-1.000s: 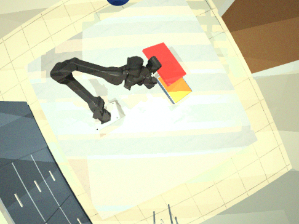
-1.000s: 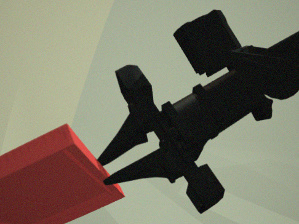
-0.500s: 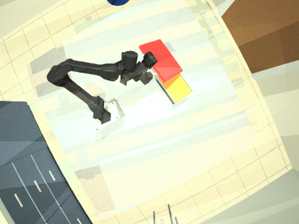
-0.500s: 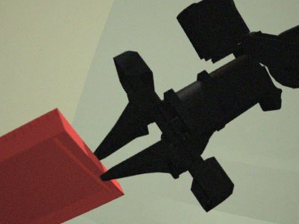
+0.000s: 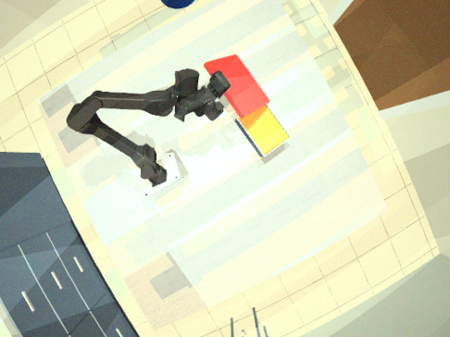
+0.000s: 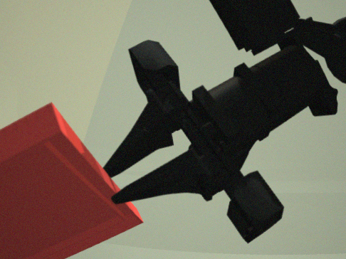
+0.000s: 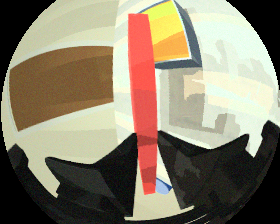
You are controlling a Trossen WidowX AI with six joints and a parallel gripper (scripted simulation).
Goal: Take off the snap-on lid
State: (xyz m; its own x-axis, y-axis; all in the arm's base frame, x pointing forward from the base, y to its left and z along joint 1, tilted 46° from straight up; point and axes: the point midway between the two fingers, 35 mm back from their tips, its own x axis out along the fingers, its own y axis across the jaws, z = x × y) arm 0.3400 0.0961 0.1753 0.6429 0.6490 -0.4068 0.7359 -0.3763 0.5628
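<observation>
My gripper tip is 70 mm short of the red lid, 10 mm to the right of it and 50 mm above it. Also, from my gripper tip: grey-blue box 100 mm ahead, 170 mm to the right, 180 mm below.
</observation>
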